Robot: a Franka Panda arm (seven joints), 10 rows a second.
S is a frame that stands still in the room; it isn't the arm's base.
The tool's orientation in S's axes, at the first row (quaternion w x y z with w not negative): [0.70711, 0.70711, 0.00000, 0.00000]
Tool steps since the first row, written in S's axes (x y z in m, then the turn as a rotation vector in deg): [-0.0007, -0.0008, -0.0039, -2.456, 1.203, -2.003]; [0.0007, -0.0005, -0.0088, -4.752, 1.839, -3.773]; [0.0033, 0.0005, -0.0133, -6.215, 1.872, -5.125]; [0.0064, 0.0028, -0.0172, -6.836, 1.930, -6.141]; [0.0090, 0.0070, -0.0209, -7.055, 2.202, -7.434]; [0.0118, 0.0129, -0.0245, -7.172, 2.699, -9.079]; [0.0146, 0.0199, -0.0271, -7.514, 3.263, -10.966]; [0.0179, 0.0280, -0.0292, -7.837, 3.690, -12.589]
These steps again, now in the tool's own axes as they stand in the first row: [-0.0007, -0.0039, 0.0008, -2.456, -2.003, -1.203]; [0.0007, -0.0088, 0.0005, -4.752, -3.773, -1.839]; [0.0033, -0.0133, -0.0005, -6.215, -5.125, -1.872]; [0.0064, -0.0172, -0.0028, -6.836, -6.141, -1.930]; [0.0090, -0.0209, -0.0070, -7.055, -7.434, -2.202]; [0.0118, -0.0245, -0.0129, -7.172, -9.079, -2.699]; [0.0146, -0.0271, -0.0199, -7.514, -10.966, -3.263]; [0.0179, -0.0292, -0.0280, -7.837, -12.589, -3.690]
